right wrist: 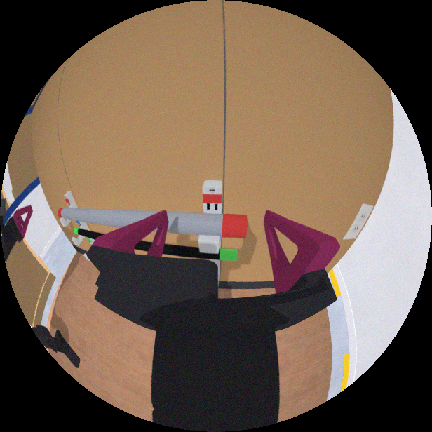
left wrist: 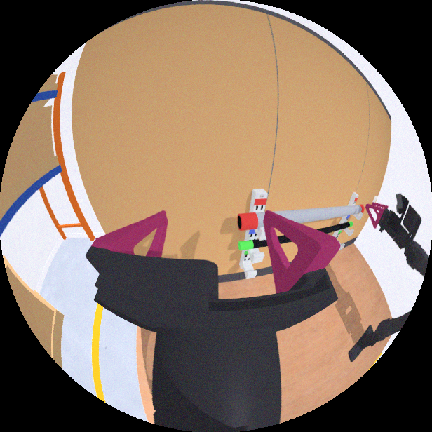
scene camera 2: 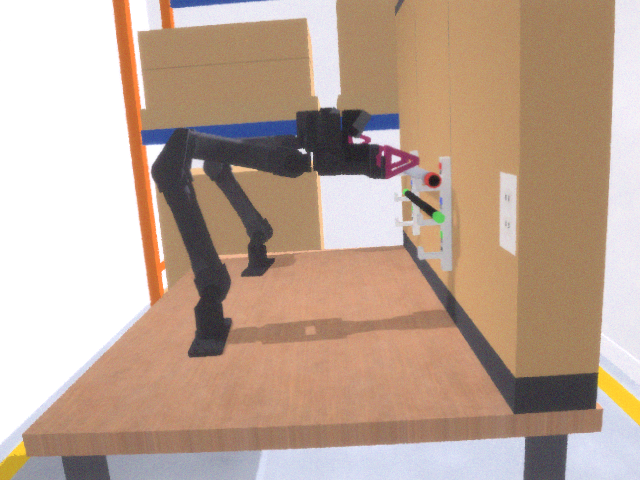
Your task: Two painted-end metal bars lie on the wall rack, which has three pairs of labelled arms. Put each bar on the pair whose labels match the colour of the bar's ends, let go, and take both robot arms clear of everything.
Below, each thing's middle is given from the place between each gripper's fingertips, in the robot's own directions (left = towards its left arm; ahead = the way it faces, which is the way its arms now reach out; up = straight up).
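The grey bar (left wrist: 308,214) is 30 mm ahead of my right hand, 220 mm to the left of it and 40 mm below it. From my right hand, the white socket plate (scene camera 2: 508,181) is 90 mm ahead, 360 mm to the right and 60 mm below. The black bar (right wrist: 180,250) is 40 mm ahead of my right hand, 210 mm to the left of it and 120 mm below it.
My left hand is 100 mm short of the grey bar, 300 mm to the left of it and 80 mm above it. The white socket plate is 160 mm ahead of my left hand, 870 mm to the right of it and 100 mm below it, and the black bar is 110 mm ahead of my left hand, 310 mm to the right of it and 160 mm below it.
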